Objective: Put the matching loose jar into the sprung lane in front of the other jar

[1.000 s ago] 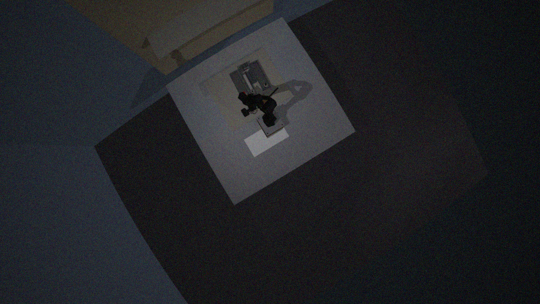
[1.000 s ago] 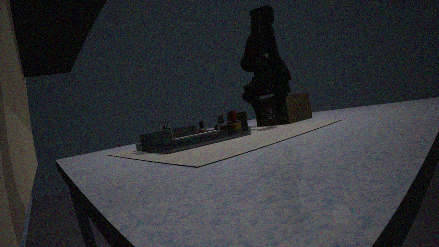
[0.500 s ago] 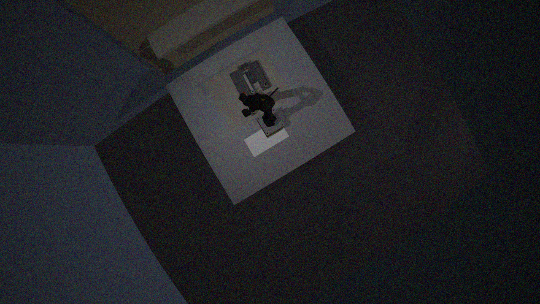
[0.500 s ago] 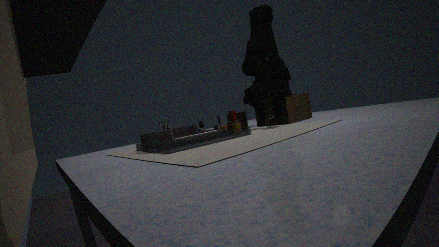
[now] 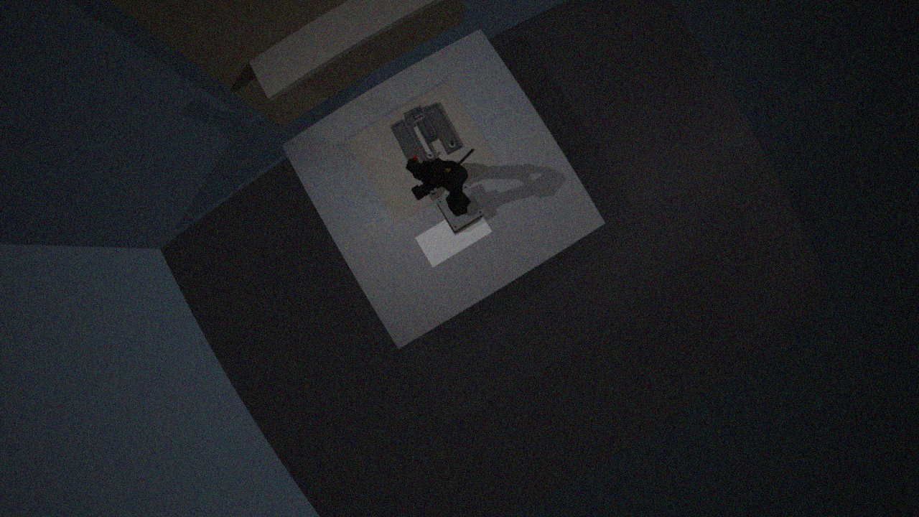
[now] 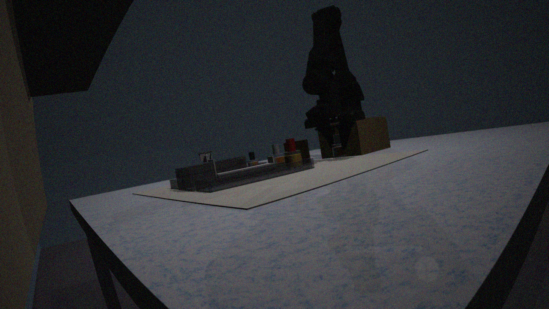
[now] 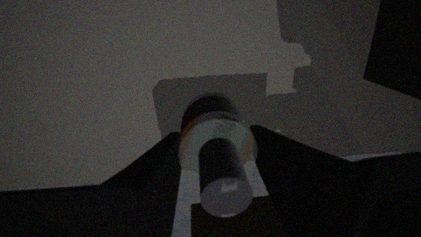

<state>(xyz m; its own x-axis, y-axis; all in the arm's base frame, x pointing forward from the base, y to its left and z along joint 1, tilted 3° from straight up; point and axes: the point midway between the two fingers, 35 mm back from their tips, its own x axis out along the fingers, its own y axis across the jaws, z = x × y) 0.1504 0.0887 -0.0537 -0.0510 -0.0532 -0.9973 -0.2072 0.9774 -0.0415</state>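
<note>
Right now the pale mat is 23 cm ahead of my gripper tip, 3 cm below it and 1 cm to the right of it. Round my gripper tip: thin dark rod 21 cm to the right, 11 cm ahead, 2 cm below; then pusher lane 32 cm ahead, 5 cm to the right, 1 cm below; then pale pusher plate 28 cm ahead, 6 cm to the right, 2 cm above.
</note>
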